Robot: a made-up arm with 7 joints.
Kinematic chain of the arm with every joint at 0, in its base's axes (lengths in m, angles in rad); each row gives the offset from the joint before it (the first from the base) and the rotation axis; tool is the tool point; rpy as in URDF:
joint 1: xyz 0 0 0 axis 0.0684 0.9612 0.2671
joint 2: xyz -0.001 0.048 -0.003 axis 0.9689 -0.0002 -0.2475
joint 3: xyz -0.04 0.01 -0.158 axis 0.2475 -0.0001 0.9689
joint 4: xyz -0.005 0 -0.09 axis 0.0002 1 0
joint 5: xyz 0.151 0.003 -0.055 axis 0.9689 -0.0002 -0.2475
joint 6: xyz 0.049 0 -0.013 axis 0.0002 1 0
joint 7: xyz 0.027 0 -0.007 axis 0.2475 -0.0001 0.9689
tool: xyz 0 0 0 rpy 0 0.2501 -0.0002
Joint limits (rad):
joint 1: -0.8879..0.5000
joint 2: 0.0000..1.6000
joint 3: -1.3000..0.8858
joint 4: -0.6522..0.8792
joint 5: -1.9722..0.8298
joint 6: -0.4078..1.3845
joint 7: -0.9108..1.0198
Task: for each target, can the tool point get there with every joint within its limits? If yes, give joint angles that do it. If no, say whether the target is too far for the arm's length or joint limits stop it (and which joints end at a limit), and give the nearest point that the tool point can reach.
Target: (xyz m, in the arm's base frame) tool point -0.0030 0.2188 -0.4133
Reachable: yes | joints 0.1702 0.2942 0.3286 0.6412 -1.0247 1.2014 -0.2110
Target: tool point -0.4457 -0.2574 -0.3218
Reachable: no: too far | nearest point -0.2649 -0.1040 -0.3459 | short by 0.238 m
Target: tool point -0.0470 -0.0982 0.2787
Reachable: no: joint limits stop it (at a limit: joint 1, joint 2, joint 3, joint 4, joint 6) | nearest point 0.0397 0.1408 0.2231 | short by 0.260 m
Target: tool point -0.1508 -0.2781 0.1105
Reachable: no: joint limits stop it (at a limit: joint 1, joint 2, joint 3, joint 4) | nearest point -0.0470 -0.1381 -0.1259 | short by 0.294 m
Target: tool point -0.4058 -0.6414 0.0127
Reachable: no: too far | nearest point -0.1242 -0.1816 -0.2390 | short by 0.595 m
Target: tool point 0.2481 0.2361 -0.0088
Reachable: yes | joints -0.5216 0.6326 0.6120 -0.3976 -1.2474 0.3762 0.5383
